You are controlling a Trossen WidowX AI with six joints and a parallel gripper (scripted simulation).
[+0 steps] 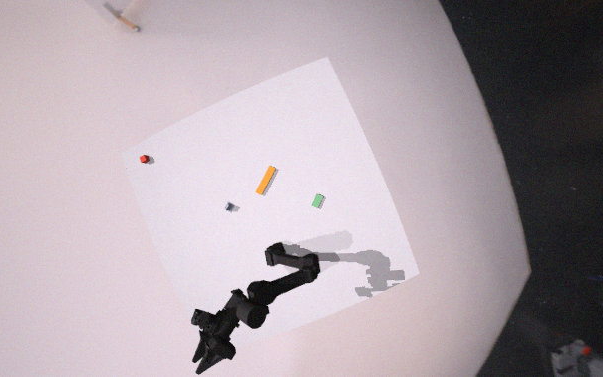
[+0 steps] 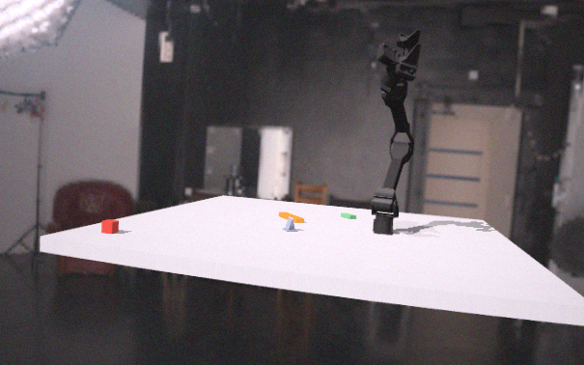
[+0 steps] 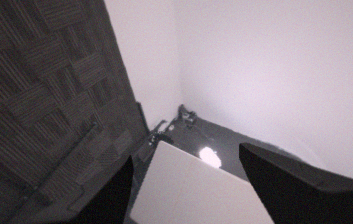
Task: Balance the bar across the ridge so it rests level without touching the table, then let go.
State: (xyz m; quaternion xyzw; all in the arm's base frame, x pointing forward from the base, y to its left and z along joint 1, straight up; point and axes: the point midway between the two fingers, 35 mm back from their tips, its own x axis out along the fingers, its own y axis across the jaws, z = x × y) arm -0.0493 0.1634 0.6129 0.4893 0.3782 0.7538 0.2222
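Right now my gripper tip is 62 cm above the orange bar, 42 cm short of it and 27 cm to the left of it. Round my gripper tip: green block: 62 cm below, 47 cm to the right, 22 cm ahead; red cube: 80 cm ahead, 62 cm below, 31 cm to the left.
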